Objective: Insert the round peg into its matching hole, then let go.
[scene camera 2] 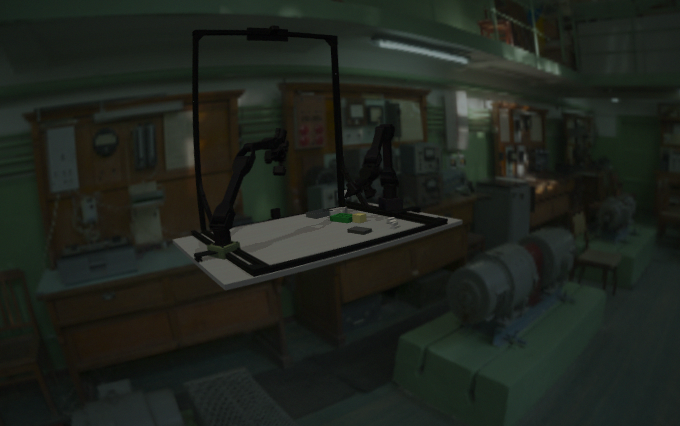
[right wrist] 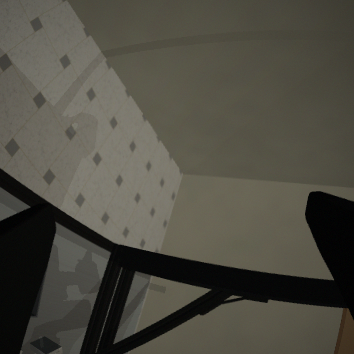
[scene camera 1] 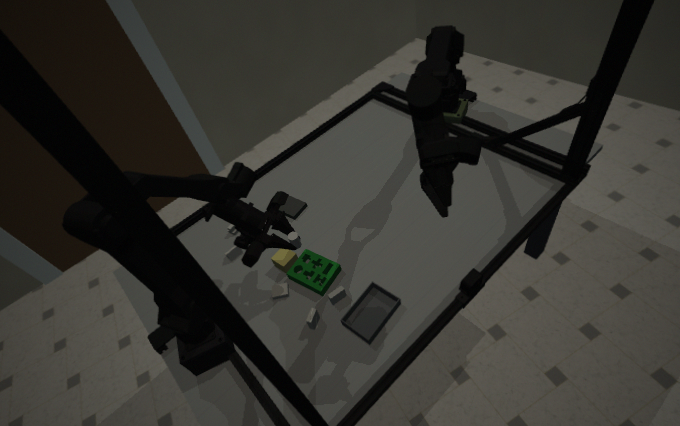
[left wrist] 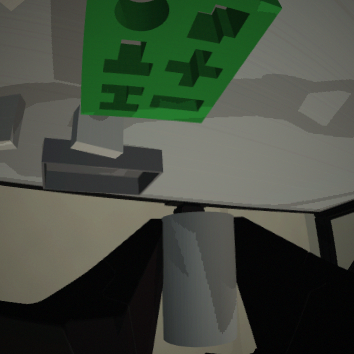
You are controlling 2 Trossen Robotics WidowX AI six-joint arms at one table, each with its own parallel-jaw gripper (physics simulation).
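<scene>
My left gripper (scene camera 1: 296, 239) (left wrist: 196, 229) is shut on a light grey round peg (scene camera 1: 293, 236) (left wrist: 199, 280), which stands roughly upright between the fingers. In scene camera 1 it is above and near the green hole block (scene camera 1: 306, 284) (scene camera 2: 341, 218) (left wrist: 100, 30), with the yellow block close by. The round hole (left wrist: 142, 17) shows at the top of the left wrist view, and the peg is apart from it. My right gripper (right wrist: 182, 211) is open and empty in the right wrist view, high over the table at the right in scene camera 1.
A yellow block (scene camera 1: 285, 257) (scene camera 2: 358, 217) touches or nearly touches the green block. Several light pieces lie around, including one (scene camera 1: 337, 295) (left wrist: 98, 131) beside the green block and another (scene camera 1: 312, 318). A grey tray (scene camera 1: 356, 332) (left wrist: 60, 152) and a dark flat block (scene camera 2: 359, 230) are on the table.
</scene>
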